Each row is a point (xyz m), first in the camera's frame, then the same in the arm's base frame.
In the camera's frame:
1: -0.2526 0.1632 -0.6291
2: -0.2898 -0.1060 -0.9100
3: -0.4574 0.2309 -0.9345
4: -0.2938 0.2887 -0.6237
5: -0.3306 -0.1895 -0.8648
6: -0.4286 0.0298 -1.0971
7: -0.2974 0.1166 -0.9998
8: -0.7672 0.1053 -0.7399
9: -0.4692 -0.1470 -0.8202
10: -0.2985 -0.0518 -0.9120
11: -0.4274 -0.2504 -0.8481
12: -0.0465 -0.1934 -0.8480
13: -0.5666 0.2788 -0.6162
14: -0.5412 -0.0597 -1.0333
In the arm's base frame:
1: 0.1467 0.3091 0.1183
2: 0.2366 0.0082 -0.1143
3: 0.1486 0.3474 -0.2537
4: 0.1238 0.4363 0.0901
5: 0.1687 -0.0665 -0.0925
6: 0.2374 0.1257 -0.3570
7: 0.3042 0.2174 -0.2109
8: -0.2292 0.2642 -0.2520
9: 0.0338 -0.0115 -0.1350
10: 0.2366 0.0621 -0.1251
11: 0.0720 -0.1196 -0.1270
12: 0.3960 -0.0830 0.0779
13: -0.1089 0.4416 -0.0527
14: 0.0988 0.0512 -0.3587

